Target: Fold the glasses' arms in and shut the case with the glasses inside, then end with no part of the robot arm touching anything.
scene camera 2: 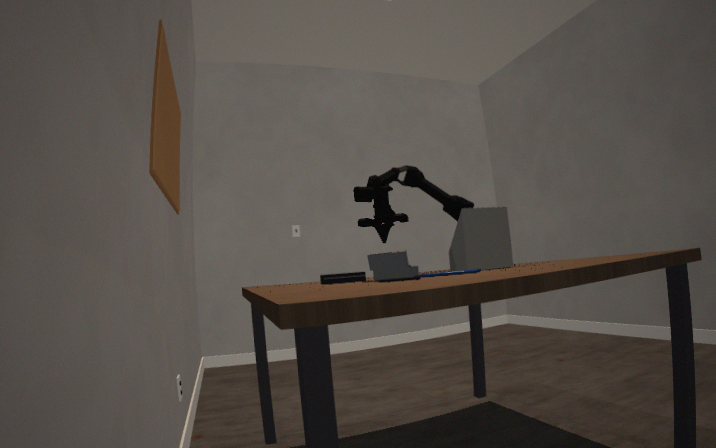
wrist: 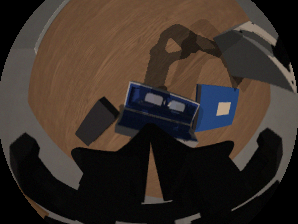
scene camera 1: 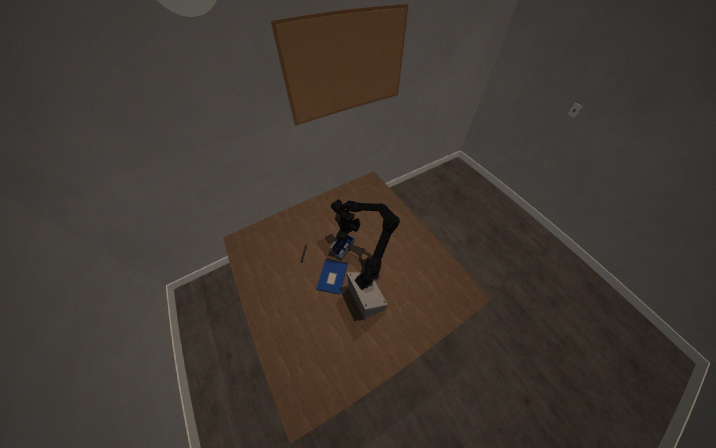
Note:
I see my gripper, a blue notebook, a small dark block and a glasses case.
My gripper also shows in the wrist view.

